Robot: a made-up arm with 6 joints.
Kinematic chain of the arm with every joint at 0, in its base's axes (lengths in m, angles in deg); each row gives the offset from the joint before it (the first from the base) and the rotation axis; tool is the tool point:
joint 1: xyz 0 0 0.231 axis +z
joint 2: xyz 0 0.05 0 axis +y
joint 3: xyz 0 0 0.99 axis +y
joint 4: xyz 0 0 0.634 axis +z
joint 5: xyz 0 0 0 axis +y
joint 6: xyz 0 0 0.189 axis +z
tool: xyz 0 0 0
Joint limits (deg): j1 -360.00..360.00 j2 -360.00..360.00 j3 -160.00..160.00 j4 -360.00..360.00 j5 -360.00..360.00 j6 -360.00..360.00
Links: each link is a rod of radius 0.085 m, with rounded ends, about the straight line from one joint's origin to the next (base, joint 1, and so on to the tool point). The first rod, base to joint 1, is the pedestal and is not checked.
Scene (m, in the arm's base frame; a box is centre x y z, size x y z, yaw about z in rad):
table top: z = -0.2
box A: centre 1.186 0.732 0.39 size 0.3 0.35 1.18 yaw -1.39
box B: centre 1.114 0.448 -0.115 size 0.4 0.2 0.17 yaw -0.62
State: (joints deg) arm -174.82 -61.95 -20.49 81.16 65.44 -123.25
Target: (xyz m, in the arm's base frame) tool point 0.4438 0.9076 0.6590
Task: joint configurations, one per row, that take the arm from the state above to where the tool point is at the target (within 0.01 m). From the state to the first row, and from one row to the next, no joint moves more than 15 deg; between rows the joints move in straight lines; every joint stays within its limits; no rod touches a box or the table.
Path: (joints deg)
1: -169.46 -51.03 -31.95 84.01 67.89 -129.69
2: -164.10 -40.11 -43.41 86.86 70.33 -136.13
3: -158.74 -29.19 -54.87 89.70 72.78 -142.58
4: -153.38 -18.27 -66.32 92.55 75.23 -149.02
5: -140.77 -21.02 -74.07 95.96 76.86 -142.58
6: -128.15 -23.77 -81.81 99.37 78.49 -136.13
7: -115.54 -26.51 -89.55 102.79 80.12 -129.69
8: -102.92 -29.26 -97.30 106.20 81.75 -123.25

